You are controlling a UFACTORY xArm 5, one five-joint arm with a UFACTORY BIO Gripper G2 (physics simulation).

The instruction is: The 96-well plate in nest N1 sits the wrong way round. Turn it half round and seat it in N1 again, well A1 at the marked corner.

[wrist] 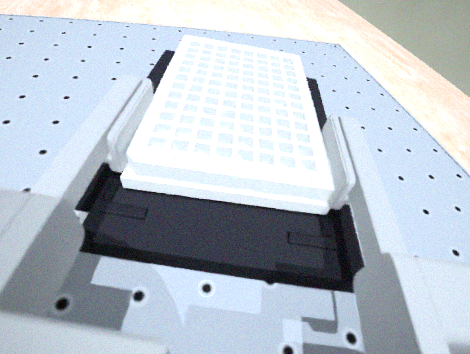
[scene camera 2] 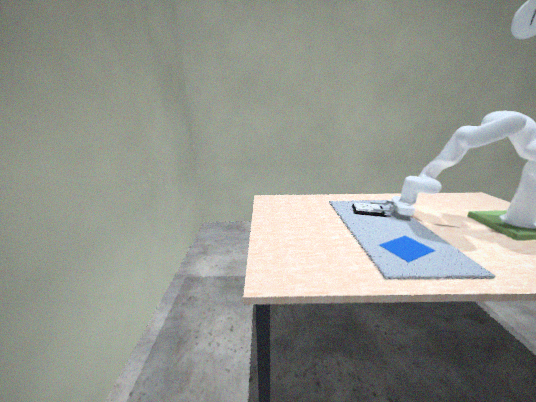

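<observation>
The white 96-well plate is between the two fingers, its long sides against the finger pads. My gripper is shut on it. The plate is over the black nest, apart from its near end, and looks raised a little above it. In the wrist view the nest's dark floor shows in front of the plate's near edge, and parts of its side walls show beside the plate. I cannot make out well A1 or the marked corner. The nest's far end is hidden by the plate.
The nest stands on a grey-blue perforated board on the wooden table. A blue square lies on the board nearer the front. The arm's base stands on a green slab at the right.
</observation>
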